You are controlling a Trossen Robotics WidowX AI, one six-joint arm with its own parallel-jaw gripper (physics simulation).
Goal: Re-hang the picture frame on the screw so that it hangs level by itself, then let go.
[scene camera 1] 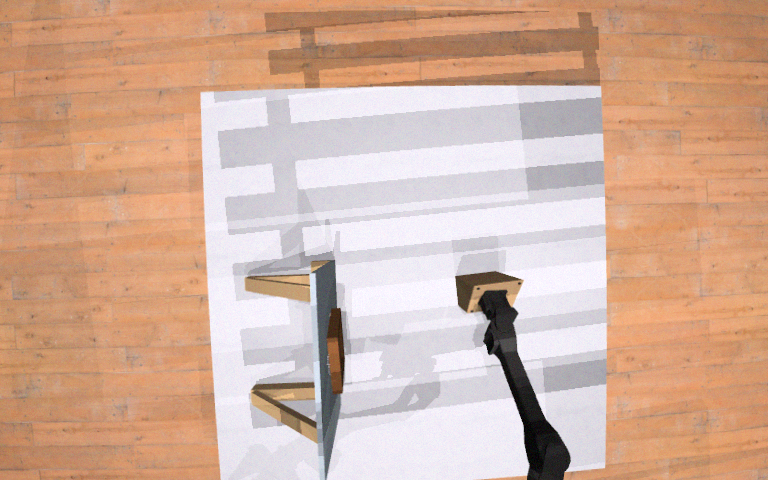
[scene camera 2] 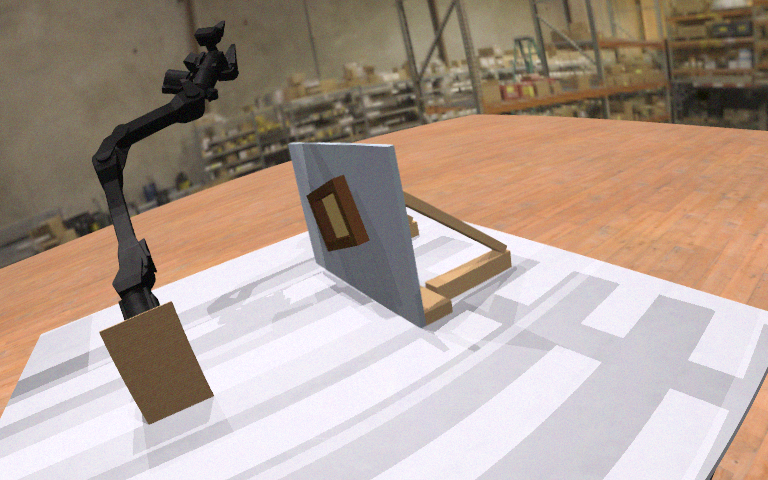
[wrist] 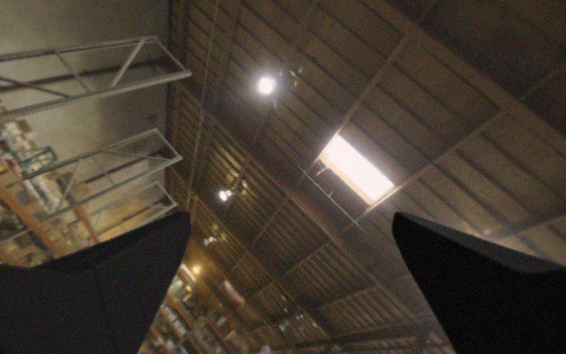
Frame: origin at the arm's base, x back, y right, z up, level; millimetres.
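Where they show: gripper, between the fingertips: [scene camera 2: 228,32] [wrist: 292,221]; arm's base, origin of its link: [scene camera 1: 492,297] [scene camera 2: 146,328].
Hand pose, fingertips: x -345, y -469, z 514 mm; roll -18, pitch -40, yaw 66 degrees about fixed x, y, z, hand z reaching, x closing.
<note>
Things, the pixels of their top centre, and the offset from my fingertips. "spot": a spot on its surface instead. Level surfaces: height alone.
- brown picture frame, centre of its top: [scene camera 2: 326,173] [scene camera 1: 331,364] dz -395, dx -76, dy +335 mm
- upright blue-grey panel, a spot on its surface: [scene camera 1: 327,339] spot: dz -395, dx -86, dy +393 mm
- white surface, height of its surface: dz -658 mm
The brown picture frame [scene camera 1: 335,350] [scene camera 2: 355,217] is on the front face of the upright blue-grey panel [scene camera 1: 321,339] [scene camera 2: 376,186]. In scene camera 2 its edges look tilted against the panel's edges. Its top corner nearest the panel's right edge is raised. The screw does not show, so how the frame rests on it is hidden. My gripper [scene camera 2: 228,35] [wrist: 292,221] is open and empty. It is up high, well above and apart from the frame and panel, with its fingers pointing upward. The wrist view shows the ceiling between the fingertips. The gripper does not show in scene camera 1.
Wooden braces [scene camera 1: 277,288] [scene camera 2: 470,274] stand behind the panel. My arm [scene camera 1: 523,384] [scene camera 2: 152,121] rises beside a wooden block [scene camera 1: 481,278] [scene camera 2: 158,367] in front of the panel. All stand on a white surface [scene camera 1: 430,141] with striped shadows, over a wooden plank surface [scene camera 1: 113,226].
</note>
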